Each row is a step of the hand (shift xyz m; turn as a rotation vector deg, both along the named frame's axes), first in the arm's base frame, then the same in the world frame.
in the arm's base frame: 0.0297 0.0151 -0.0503 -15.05 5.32 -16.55
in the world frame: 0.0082 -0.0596 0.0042 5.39 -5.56 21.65
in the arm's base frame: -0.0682 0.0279 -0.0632 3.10 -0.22 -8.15
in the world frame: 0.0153 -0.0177 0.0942 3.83 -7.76 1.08
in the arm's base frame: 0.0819 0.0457 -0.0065 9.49 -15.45 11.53
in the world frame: -0.0461 -0.0674 -0.0466 6.48 8.50 -18.64
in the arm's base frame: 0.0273 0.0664 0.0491 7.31 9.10 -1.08
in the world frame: -0.0847 -0.0020 -0.0196 -8.19 -8.13 -2.07
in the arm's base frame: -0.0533 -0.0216 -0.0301 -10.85 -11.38 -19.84
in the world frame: 0.0399 0.0155 0.0488 20.90 -4.63 13.52
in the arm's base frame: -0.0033 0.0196 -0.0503 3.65 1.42 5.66
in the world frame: 0.0083 -0.0423 0.0326 -4.45 1.64 -4.99
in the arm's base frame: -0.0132 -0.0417 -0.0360 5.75 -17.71 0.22
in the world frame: 0.0553 -0.0048 0.0114 14.46 3.00 -11.35
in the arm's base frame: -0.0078 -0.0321 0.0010 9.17 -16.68 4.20
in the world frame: 0.0281 0.0163 -0.0060 11.20 3.65 -15.53
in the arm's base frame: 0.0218 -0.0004 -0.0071 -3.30 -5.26 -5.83
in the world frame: 0.0012 -0.0176 -0.0146 7.80 -0.63 3.35
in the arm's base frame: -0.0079 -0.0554 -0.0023 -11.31 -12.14 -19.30
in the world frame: 0.0498 0.0220 -0.0131 21.34 -3.70 13.37
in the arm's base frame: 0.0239 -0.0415 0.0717 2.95 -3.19 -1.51
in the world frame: -0.0025 0.0541 -0.0671 3.14 -1.71 -2.90
